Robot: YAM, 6 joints.
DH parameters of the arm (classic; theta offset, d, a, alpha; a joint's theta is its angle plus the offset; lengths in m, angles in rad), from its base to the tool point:
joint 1: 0 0.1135 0.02 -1.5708
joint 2: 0 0 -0.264 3.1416
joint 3: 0.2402 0 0.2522 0
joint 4: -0.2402 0 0.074 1.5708
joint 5: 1.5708 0 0 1.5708
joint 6: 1.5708 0.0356 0 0
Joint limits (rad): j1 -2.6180..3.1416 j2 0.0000..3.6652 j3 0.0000..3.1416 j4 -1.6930..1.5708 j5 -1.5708..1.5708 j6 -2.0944..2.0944
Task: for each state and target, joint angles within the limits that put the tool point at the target. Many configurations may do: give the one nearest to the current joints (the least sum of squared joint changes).
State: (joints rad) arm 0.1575 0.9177 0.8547 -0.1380 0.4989 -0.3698
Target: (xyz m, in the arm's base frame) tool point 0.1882 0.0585 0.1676
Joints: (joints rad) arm 0.3805 1.0844 0.4482 -0.2481 0.4528 -0.3698
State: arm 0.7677 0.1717 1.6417 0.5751 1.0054 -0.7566
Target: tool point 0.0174 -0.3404 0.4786
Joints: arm 1.5316 0.1498 1.6829 0.5827 1.0411 -0.7566
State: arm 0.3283 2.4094 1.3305 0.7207 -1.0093 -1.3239
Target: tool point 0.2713 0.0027 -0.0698
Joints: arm -0.1024 2.5122 0.7152 0.5869 -1.0249 -1.3239
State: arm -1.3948 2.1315 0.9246 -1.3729 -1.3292 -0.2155
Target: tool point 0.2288 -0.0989 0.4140
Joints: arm -0.5500 1.4305 1.6376 -1.2996 -1.4341 -0.2155
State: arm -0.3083 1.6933 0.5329 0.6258 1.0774 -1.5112
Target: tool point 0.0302 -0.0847 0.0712
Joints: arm -0.8212 1.3582 0.0000 -0.1050 1.5708 -1.5112
